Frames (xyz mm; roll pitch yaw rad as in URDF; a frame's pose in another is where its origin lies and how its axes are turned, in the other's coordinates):
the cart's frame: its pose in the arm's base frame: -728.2 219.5 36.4 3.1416 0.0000 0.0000
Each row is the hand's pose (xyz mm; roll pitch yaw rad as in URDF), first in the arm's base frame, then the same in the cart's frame.
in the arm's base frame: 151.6 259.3 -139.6 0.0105 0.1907 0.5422
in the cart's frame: 879.8 -39.8 176.0 -3.1311 -0.1907 -0.5422
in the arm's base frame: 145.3 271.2 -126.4 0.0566 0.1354 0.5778
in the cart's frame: 873.5 -51.7 162.8 -3.0850 -0.1354 -0.5778
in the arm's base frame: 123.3 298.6 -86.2 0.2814 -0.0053 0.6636
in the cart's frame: 851.5 -79.1 122.6 -2.8602 0.0053 -0.6636
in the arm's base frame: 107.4 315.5 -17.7 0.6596 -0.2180 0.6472
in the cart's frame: 835.6 -96.0 54.1 -2.4820 0.2180 -0.6472
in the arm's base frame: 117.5 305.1 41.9 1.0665 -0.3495 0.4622
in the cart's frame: 845.7 -85.6 -5.5 -2.0751 0.3495 -0.4622
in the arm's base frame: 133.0 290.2 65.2 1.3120 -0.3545 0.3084
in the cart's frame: 861.2 -70.7 -28.8 -1.8296 0.3545 -0.3084
